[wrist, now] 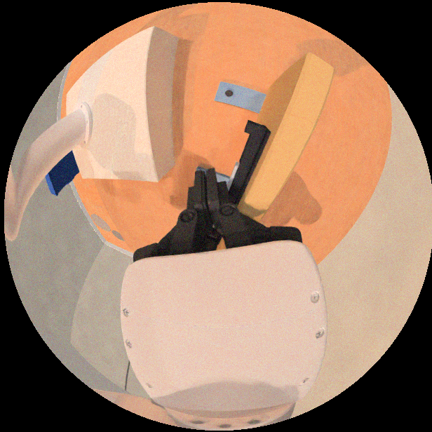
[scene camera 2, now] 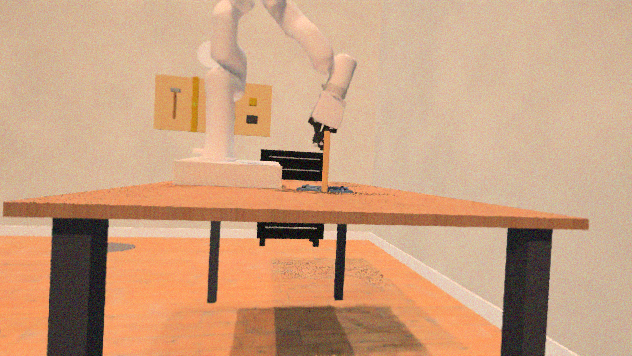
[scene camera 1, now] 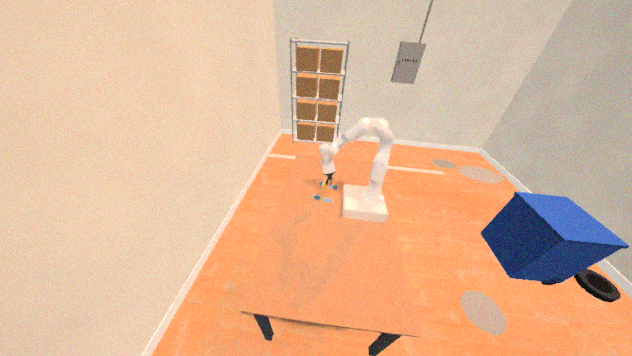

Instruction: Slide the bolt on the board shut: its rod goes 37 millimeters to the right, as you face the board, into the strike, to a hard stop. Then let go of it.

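Pixels of known places: gripper, fingertip midpoint: (scene camera 2: 315, 144) (scene camera 1: 331, 179); arm's base, link origin: (scene camera 2: 218, 160) (scene camera 1: 371, 198).
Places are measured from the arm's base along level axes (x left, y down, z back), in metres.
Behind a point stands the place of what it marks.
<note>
The upright tan board (scene camera 1: 324, 193) @(x 0.006, y 0.028, z -0.372 m) (scene camera 2: 326, 162) @(x -0.202, y -0.006, z -0.363 m) (wrist: 303, 115) stands on the table. In the wrist view, long black bolt hardware (wrist: 254, 159) runs along the board's face, with a hooked far end. A small light metal piece (wrist: 236, 171) shows beside it, close to the fingers. My gripper (scene camera 2: 320, 146) @(x -0.068, y -0.069, z -0.336 m) (wrist: 207, 182) is shut with nothing between its fingers. Its tips are near the board's upper part, on the side with the hardware, with a gap to the black part in the wrist view. The gripper's body hides the near end of the bolt; how far the rod sits in the strike cannot be told.
Blue-grey foot plates (scene camera 1: 322, 199) @(x 0.054, y 0.052, z -0.378 m) (scene camera 2: 345, 190) @(x -0.188, y 0.076, z -0.427 m) (wrist: 241, 97) lie under the board on the table (scene camera 1: 350, 280) @(x 0.630, y 0.083, z -0.102 m) (scene camera 2: 425, 212) @(x -0.611, y 0.083, z -0.496 m). The arm's pale base block (scene camera 1: 365, 205) @(x 0.092, y -0.006, z -0.044 m) (scene camera 2: 227, 172) @(x -0.159, y 0.039, z -0.066 m) (wrist: 117, 110) stands beside the board. A blue bin (scene camera 1: 550, 240) and a shelf rack (scene camera 1: 320, 41) are away from the table.
</note>
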